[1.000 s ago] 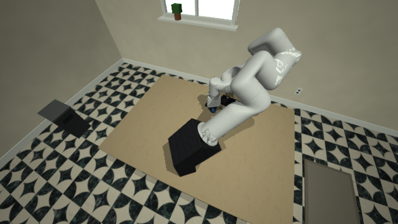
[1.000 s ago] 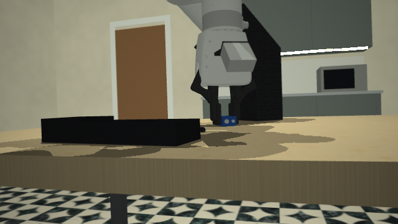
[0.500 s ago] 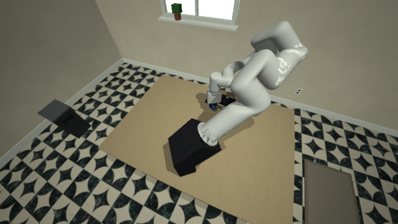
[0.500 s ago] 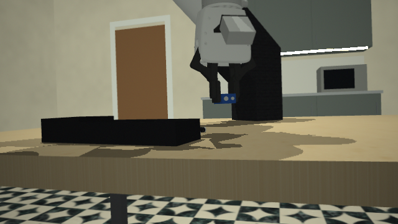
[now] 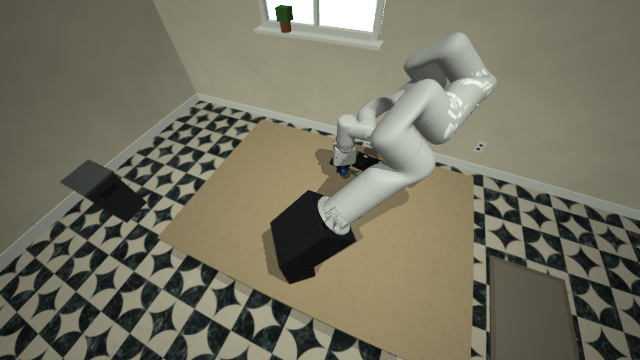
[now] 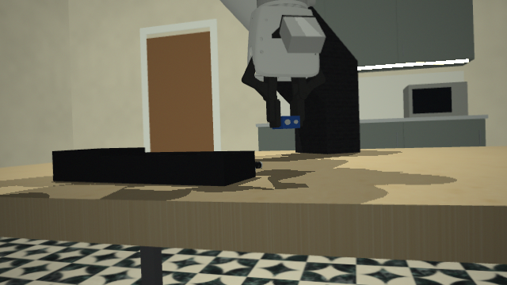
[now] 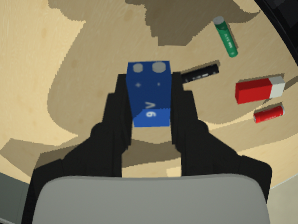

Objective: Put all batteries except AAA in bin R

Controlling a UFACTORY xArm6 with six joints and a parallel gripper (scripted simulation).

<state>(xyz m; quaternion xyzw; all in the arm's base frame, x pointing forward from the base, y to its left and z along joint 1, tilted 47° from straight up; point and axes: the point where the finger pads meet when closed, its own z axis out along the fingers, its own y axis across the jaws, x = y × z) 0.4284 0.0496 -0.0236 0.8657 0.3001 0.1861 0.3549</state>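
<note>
Right now my hand is 20 cm to the left of the red battery, 8 cm above it and 1 cm past it. Round my hand: black battery: 8 cm below, 6 cm to the right, 1 cm behind; then blue block battery: 1 cm below, 1 cm ahead; then green cylinder battery: 8 cm below, 6 cm to the right, 4 cm ahead.
</note>
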